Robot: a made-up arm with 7 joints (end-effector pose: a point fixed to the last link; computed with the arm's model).
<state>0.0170 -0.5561 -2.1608 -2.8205 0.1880 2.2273 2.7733</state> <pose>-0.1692 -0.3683 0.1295 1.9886 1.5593 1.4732</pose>
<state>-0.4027 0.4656 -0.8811 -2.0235 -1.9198 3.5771 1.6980</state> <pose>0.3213 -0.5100 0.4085 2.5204 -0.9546 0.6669</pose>
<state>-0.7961 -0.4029 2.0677 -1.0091 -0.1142 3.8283 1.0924</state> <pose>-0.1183 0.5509 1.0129 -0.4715 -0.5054 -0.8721</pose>
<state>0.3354 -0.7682 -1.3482 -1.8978 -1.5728 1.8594 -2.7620</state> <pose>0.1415 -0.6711 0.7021 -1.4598 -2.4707 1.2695</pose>
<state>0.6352 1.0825 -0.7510 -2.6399 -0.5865 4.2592 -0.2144</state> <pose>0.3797 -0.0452 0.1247 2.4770 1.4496 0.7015</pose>
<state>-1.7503 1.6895 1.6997 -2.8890 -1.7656 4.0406 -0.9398</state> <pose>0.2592 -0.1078 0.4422 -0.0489 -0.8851 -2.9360</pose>
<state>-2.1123 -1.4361 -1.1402 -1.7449 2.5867 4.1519 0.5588</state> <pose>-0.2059 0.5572 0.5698 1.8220 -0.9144 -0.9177</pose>
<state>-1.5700 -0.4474 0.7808 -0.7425 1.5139 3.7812 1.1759</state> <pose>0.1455 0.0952 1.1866 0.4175 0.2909 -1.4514</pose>
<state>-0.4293 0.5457 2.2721 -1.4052 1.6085 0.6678 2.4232</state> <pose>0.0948 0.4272 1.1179 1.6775 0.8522 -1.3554</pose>
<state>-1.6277 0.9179 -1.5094 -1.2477 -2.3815 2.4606 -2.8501</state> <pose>-0.6486 -0.5284 0.6459 0.1320 -0.7501 0.4179</pose>
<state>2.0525 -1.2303 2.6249 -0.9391 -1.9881 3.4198 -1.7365</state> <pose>0.2774 -0.8003 0.1837 0.4265 2.5609 -1.1139</pose>
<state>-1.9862 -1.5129 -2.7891 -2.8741 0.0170 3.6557 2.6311</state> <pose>-0.1003 0.1211 -0.0429 1.8511 -1.4530 -0.0858</pose>
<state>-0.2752 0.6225 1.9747 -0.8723 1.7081 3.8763 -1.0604</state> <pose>0.4743 0.2399 0.9895 -1.3200 0.6714 -0.6052</pose>
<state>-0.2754 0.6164 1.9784 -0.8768 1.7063 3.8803 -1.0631</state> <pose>0.4684 0.2422 0.9920 -1.3253 0.6621 -0.6115</pose>
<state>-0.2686 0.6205 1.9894 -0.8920 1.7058 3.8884 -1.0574</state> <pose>0.4628 0.2498 0.9906 -1.3395 0.6531 -0.5916</pose>
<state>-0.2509 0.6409 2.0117 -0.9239 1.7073 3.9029 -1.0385</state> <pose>0.4570 0.2649 0.9832 -1.3673 0.6445 -0.5312</pose>
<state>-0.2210 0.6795 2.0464 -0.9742 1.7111 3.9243 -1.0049</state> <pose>0.4494 0.2876 0.9695 -1.4086 0.6350 -0.4269</pose>
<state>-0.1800 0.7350 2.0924 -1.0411 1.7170 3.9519 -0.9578</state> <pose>0.4379 0.3153 0.9510 -1.4600 0.6228 -0.2842</pose>
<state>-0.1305 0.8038 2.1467 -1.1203 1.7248 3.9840 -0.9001</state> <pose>0.4212 0.3440 0.9300 -1.5164 0.6067 -0.1145</pose>
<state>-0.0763 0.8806 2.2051 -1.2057 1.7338 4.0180 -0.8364</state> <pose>0.4000 0.3695 0.9087 -1.5718 0.5863 0.0668</pose>
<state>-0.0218 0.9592 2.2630 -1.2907 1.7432 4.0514 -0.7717</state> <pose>0.3770 0.3889 0.8891 -1.6219 0.5633 0.2439</pose>
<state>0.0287 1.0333 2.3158 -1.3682 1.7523 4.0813 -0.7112</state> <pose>0.3556 0.4015 0.8722 -1.6629 0.5405 0.4034</pose>
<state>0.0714 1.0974 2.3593 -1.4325 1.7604 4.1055 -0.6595</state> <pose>0.3388 0.4088 0.8582 -1.6938 0.5215 0.5353</pose>
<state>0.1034 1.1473 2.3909 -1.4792 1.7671 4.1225 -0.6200</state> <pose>0.3280 0.4126 0.8473 -1.7140 0.5096 0.6343</pose>
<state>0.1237 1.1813 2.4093 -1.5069 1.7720 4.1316 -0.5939</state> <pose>0.3233 0.4150 0.8393 -1.7245 0.5064 0.6998</pose>
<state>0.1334 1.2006 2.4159 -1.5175 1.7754 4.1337 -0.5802</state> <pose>0.3237 0.4172 0.8336 -1.7273 0.5111 0.7362</pose>
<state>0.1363 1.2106 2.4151 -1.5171 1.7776 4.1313 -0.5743</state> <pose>0.3274 0.4193 0.8295 -1.7249 0.5213 0.7543</pose>
